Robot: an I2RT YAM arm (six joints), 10 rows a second.
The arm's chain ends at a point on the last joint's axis. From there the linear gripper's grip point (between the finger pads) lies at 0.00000 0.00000 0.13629 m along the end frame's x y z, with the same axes.
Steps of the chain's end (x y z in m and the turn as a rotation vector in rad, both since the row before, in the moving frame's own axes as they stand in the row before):
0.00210, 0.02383, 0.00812, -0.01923, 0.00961, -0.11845
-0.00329, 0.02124, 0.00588, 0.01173, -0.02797, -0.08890
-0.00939, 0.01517, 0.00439, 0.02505, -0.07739, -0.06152
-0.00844, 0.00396, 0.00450, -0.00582, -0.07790, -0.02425
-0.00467, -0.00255, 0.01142, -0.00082, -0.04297, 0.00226
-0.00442, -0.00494, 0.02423, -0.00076, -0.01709, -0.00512
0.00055, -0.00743, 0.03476, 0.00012, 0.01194, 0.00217
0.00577, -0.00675, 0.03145, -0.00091, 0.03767, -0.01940
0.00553, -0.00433, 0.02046, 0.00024, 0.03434, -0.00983
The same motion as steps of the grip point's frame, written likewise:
0.00356, 0.02637, 0.00809, -0.01923, 0.00961, -0.11845
-0.00717, 0.01981, 0.00582, 0.01173, -0.02797, -0.08890
-0.02002, 0.01209, 0.00394, 0.02505, -0.07739, -0.06152
-0.01904, 0.00488, 0.00408, -0.00582, -0.07790, -0.02425
-0.01052, -0.00244, 0.01129, -0.00082, -0.04297, 0.00226
-0.00675, -0.00483, 0.02421, -0.00076, -0.01709, -0.00512
0.00218, -0.00744, 0.03475, 0.00012, 0.01194, 0.00217
0.01090, -0.00668, 0.03135, -0.00091, 0.03767, -0.01940
0.01021, -0.00439, 0.02038, 0.00024, 0.03434, -0.00983

